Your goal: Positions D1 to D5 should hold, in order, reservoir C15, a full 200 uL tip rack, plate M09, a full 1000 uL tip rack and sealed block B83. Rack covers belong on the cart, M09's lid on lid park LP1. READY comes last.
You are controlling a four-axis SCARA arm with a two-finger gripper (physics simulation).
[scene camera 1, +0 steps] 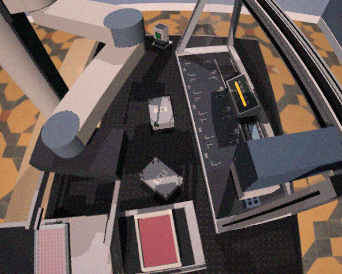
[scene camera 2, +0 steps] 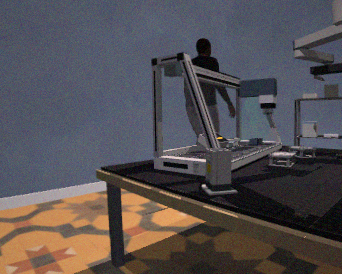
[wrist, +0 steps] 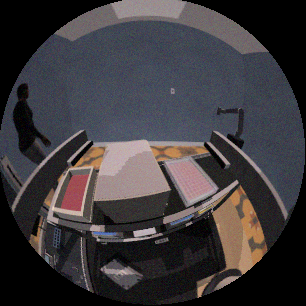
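Note:
My gripper (scene camera 1: 71, 227) (wrist: 147, 134) is open, with nothing between its widely spread fingers. It hangs over the cart (scene camera 1: 198, 235), above the side with a pale box (scene camera 1: 90, 245) (wrist: 132, 175) and a pink gridded rack (scene camera 1: 51, 247) (wrist: 191, 181). In the wrist view, narrow blue (wrist: 106, 234) and white (wrist: 145, 232) strips of lower-shelf labware show below the upper shelf's edge; most of it is hidden and I cannot tell which piece is which. The deck (scene camera 1: 202, 110) shows bare corner clips; its position labels are unreadable. Lid park LP1 (scene camera 1: 161, 177) (wrist: 121, 273) carries no lid.
A red-floored bin (scene camera 1: 157, 241) (wrist: 75, 192) stands on the cart. The RG stand (scene camera 1: 161, 112) is beside the deck. A blue-grey pipetting head (scene camera 1: 295, 155) and frame posts rise over the deck, near a yellow-barred screen (scene camera 1: 241, 94). A person (scene camera 2: 203, 62) (wrist: 25, 122) stands behind.

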